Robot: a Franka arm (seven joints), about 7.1 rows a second.
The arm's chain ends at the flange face. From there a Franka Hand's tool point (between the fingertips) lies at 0.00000 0.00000 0.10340 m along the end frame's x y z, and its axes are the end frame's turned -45 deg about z.
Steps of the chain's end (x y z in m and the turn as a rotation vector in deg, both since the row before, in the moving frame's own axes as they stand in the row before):
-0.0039 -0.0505 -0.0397 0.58 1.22 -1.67
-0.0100 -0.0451 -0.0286 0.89 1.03 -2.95
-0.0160 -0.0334 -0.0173 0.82 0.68 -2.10
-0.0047 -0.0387 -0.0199 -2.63 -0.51 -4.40
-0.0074 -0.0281 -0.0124 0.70 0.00 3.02
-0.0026 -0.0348 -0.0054 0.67 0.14 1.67
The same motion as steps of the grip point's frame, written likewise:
0.0353 -0.0377 -0.0397 -0.45 1.27 -1.67
0.0273 -0.0388 -0.0286 -0.10 1.36 -2.95
0.0142 -0.0351 -0.0173 0.10 1.06 -2.10
0.0201 -0.0278 -0.0200 -1.50 -2.22 -4.40
0.0156 -0.0260 -0.0124 0.49 0.49 3.02
0.0238 -0.0271 -0.0054 0.37 0.57 1.67

